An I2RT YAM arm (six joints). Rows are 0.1 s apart.
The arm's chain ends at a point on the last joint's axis. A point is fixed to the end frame.
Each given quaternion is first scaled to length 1.
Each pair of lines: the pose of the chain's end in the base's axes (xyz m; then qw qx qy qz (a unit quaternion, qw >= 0)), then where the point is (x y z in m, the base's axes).
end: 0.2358, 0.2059, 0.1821, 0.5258, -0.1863, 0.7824, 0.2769
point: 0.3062 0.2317 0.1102
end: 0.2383, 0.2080, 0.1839, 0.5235, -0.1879, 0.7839, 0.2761
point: 0.3083 0.2337 0.1116
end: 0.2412, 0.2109, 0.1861, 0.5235, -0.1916, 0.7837, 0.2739
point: 0.3113 0.2363 0.1138
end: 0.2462, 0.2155, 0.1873, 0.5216, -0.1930, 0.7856, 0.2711
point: 0.3161 0.2403 0.1146
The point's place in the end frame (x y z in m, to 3 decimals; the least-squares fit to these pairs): 0.040 -0.038 0.088
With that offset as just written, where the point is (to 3 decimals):
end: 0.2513, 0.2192, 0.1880, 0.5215, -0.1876, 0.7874, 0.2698
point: 0.321 0.243 0.115
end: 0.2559, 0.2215, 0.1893, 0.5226, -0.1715, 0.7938, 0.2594
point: 0.326 0.243 0.116
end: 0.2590, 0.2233, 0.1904, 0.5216, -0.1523, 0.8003, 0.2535
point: 0.329 0.242 0.116
